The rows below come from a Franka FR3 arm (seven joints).
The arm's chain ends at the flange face. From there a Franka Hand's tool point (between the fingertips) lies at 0.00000 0.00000 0.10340 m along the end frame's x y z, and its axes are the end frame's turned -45 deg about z.
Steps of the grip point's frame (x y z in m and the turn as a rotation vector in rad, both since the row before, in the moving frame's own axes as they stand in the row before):
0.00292, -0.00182, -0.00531, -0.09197, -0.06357, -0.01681
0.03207, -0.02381, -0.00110, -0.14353, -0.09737, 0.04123
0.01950, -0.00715, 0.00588, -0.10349, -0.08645, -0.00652
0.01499, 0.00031, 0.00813, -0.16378, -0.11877, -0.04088
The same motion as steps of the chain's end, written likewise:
-0.00139, -0.01468, -0.00466, -0.10998, 0.02008, -0.01681
0.00285, -0.05710, 0.00045, -0.17034, 0.03264, 0.04123
0.00745, -0.03269, 0.00682, -0.13431, 0.01205, -0.00652
0.00713, -0.03083, 0.01024, -0.19979, 0.03183, -0.04088

